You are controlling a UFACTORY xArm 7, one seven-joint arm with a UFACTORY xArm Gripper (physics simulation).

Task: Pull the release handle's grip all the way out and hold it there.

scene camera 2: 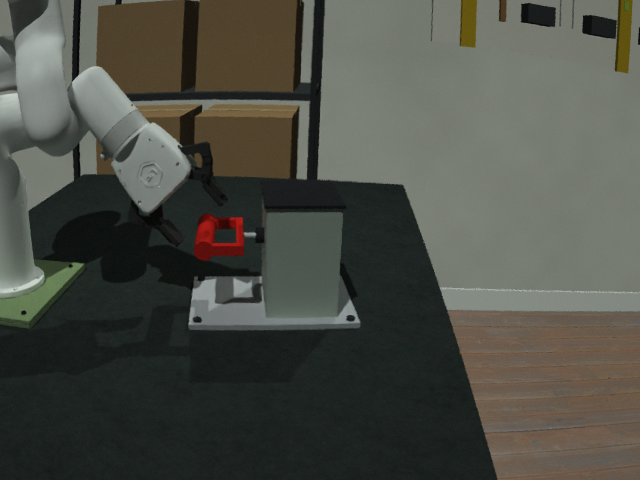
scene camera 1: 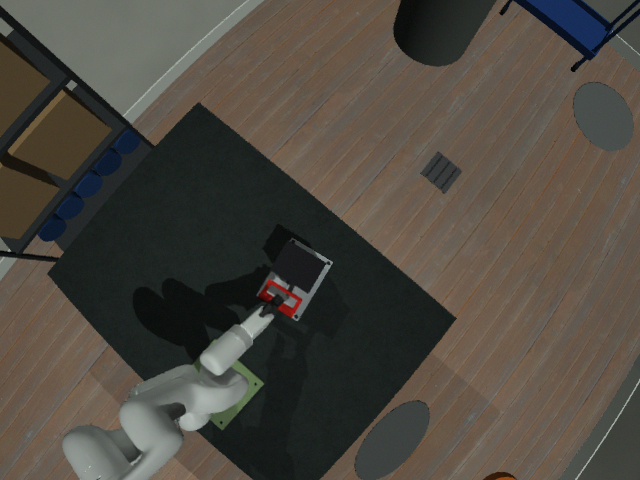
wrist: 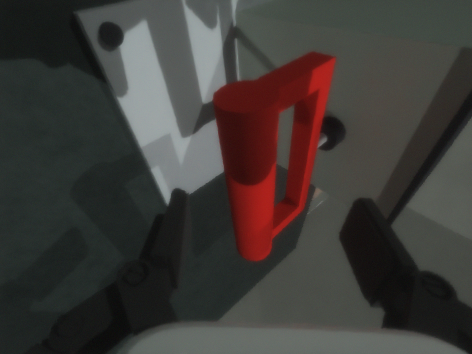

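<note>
The red release handle has a round grip bar on a rectangular frame. A short bright rod joins it to a black collar on the grey-green housing, which has a black top. A short length of rod shows. The housing stands on a pale base plate. My gripper is open and empty, tilted down toward the grip. In scene camera 2 its fingertips are above and to the left of the grip bar. In the wrist view the bar appears between the fingers.
The dark mat lies under the housing and arm. The arm's green mounting plate is behind the gripper. A shelf rack with cardboard boxes stands at the back.
</note>
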